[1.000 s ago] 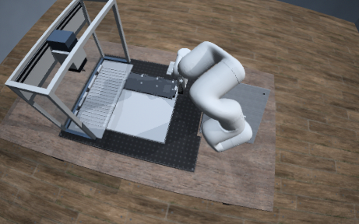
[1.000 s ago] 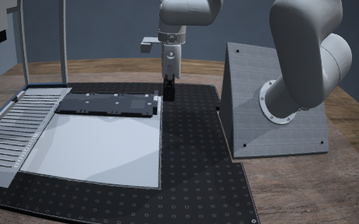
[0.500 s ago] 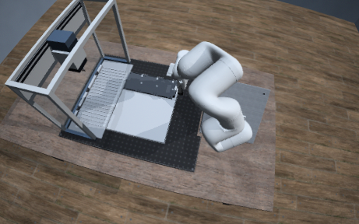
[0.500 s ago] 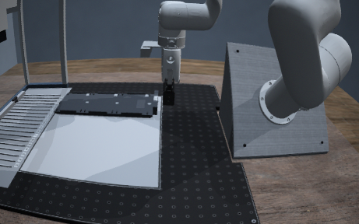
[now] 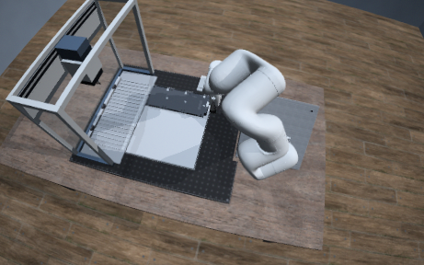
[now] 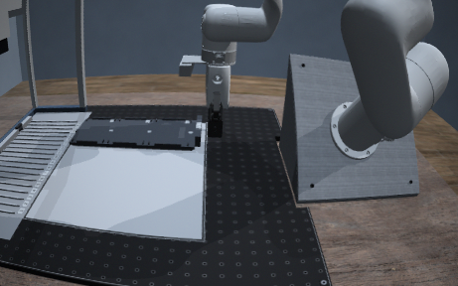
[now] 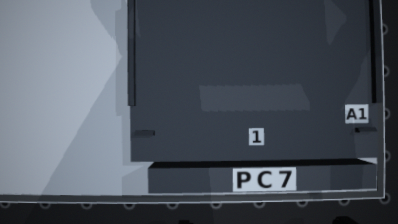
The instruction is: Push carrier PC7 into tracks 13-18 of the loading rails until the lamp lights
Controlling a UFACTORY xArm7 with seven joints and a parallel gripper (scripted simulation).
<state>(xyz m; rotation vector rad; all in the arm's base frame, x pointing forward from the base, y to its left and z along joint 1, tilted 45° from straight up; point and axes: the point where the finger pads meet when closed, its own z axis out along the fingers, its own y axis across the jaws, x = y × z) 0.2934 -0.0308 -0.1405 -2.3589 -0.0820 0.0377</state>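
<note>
Now: hand 18 cm short of the pale grey sheet, 14 cm to the right of it and 4 cm above it. Round my hand: carrier PC7: 20 cm ahead, 1 cm to the left, 2 cm below.
</note>
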